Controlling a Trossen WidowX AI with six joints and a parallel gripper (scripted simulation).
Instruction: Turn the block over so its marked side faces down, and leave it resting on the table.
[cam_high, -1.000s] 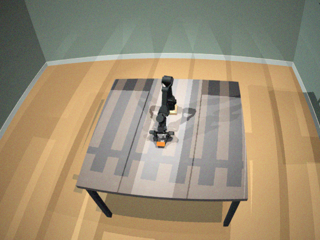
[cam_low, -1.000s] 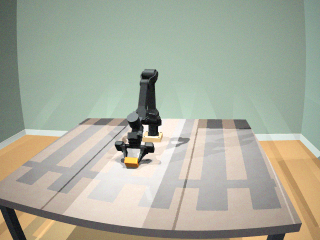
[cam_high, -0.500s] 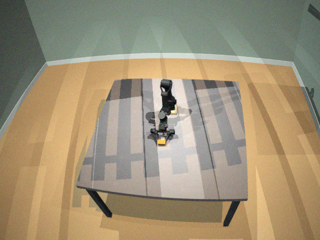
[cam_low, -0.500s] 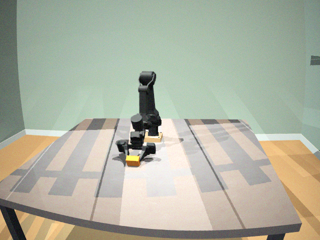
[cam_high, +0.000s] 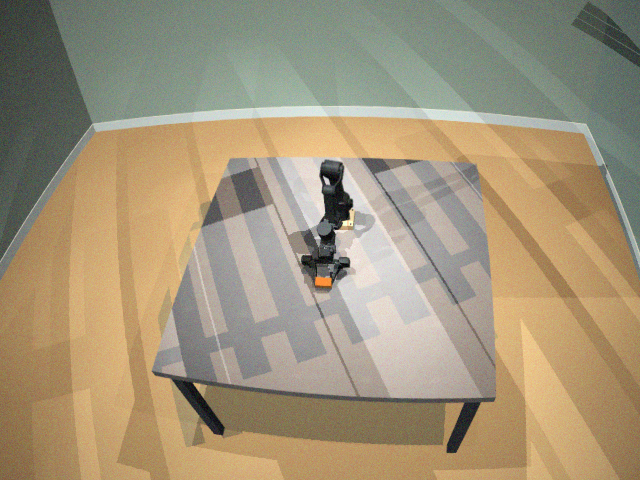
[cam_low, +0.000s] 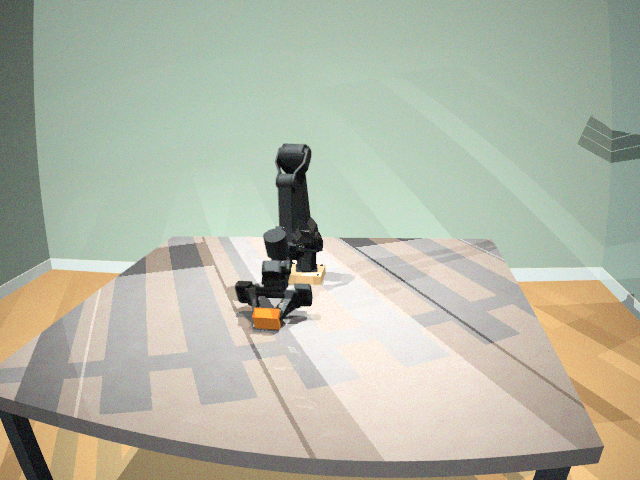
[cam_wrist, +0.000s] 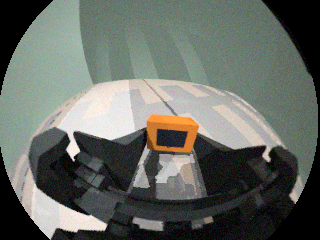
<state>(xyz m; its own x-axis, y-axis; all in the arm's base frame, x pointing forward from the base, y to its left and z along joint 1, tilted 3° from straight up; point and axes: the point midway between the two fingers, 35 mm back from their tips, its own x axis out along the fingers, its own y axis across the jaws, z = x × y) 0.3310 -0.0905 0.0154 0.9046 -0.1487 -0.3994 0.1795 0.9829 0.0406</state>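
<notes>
The orange block lies 10 mm behind my gripper tip.
</notes>
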